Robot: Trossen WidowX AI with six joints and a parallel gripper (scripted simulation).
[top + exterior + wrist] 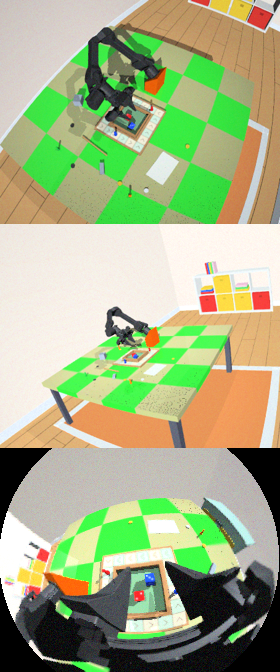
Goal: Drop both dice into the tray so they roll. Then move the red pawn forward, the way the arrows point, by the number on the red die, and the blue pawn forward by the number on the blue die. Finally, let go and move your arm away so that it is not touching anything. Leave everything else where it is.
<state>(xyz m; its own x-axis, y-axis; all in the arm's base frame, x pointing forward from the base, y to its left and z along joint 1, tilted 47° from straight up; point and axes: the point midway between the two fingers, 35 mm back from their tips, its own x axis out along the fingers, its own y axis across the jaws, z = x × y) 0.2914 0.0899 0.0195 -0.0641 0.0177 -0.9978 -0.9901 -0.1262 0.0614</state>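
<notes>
Right now the red pawn is 14 cm behind my gripper tip, 2 cm to the left of it and 11 cm below it. From my gripper tip the other things lie so: green tray 2 cm behind, 4 cm to the right, 13 cm below; then blue pawn 9 cm ahead, 5 cm to the right, 11 cm below; then white sheet 9 cm ahead, 25 cm to the left, 14 cm below.
</notes>
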